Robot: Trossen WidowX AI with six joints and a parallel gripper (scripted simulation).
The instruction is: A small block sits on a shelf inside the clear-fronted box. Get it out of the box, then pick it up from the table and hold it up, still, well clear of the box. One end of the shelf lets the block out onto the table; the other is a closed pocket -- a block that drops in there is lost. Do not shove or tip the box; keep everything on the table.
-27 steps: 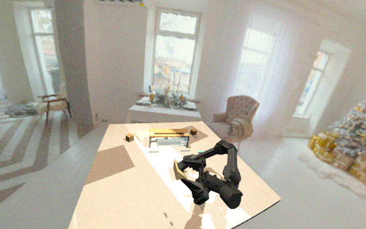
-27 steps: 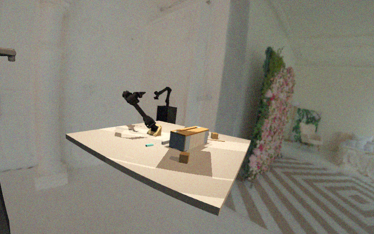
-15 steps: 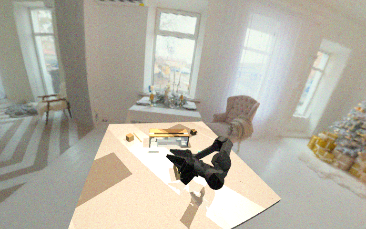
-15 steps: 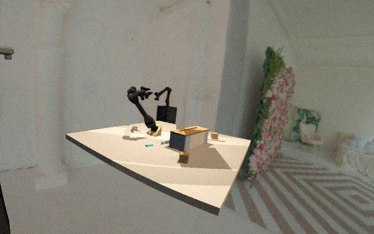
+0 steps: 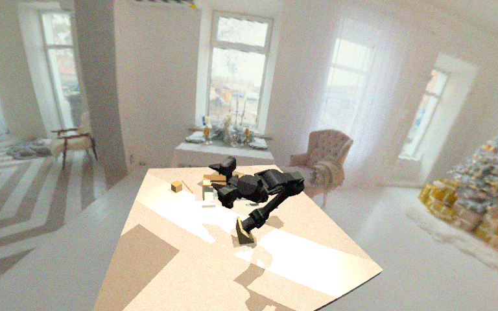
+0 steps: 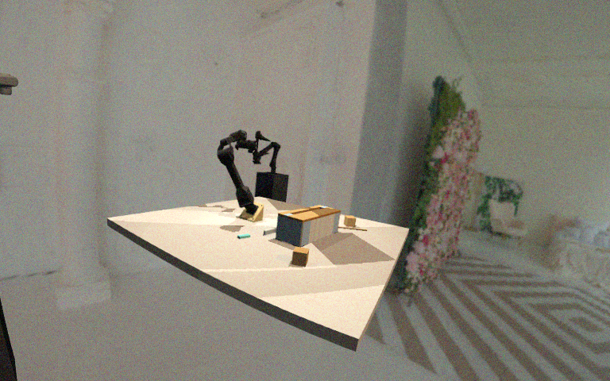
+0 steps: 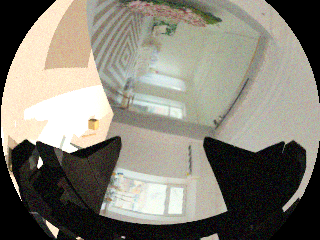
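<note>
Right now the box is 44 cm ahead of my gripper tip, 15 cm to the right of it and 38 cm below it. The rest, counted from my gripper tip: cyan piece 30 cm ahead, 45 cm to the right, 43 cm below; then thin stick 57 cm ahead, 17 cm to the left, 43 cm below.
</note>
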